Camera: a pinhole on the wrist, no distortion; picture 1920 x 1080 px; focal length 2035.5 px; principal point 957.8 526.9 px. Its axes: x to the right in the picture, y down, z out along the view. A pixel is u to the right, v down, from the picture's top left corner.
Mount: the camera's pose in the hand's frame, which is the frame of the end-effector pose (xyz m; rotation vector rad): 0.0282 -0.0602 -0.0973 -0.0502 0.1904 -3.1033
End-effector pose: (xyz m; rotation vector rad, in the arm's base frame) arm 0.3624 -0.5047 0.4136 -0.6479 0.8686 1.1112
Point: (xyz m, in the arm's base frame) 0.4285 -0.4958 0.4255
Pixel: 1365.3 257.7
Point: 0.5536 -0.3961 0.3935
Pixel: 371.2 1030.1
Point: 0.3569 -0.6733 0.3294
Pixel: behind the camera
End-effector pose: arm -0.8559 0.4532 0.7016 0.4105 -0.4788 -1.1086
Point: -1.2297 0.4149 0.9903
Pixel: 1335.7 555.2
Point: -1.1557 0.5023 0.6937
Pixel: outside the picture
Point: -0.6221 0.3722 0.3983
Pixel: behind the camera
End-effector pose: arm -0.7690 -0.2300 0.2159 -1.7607 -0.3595 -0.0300
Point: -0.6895 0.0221 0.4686
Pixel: outside the picture
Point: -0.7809 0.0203 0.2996
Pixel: 818.0 698.1
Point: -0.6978 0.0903 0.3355
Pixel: 297.9 796.4
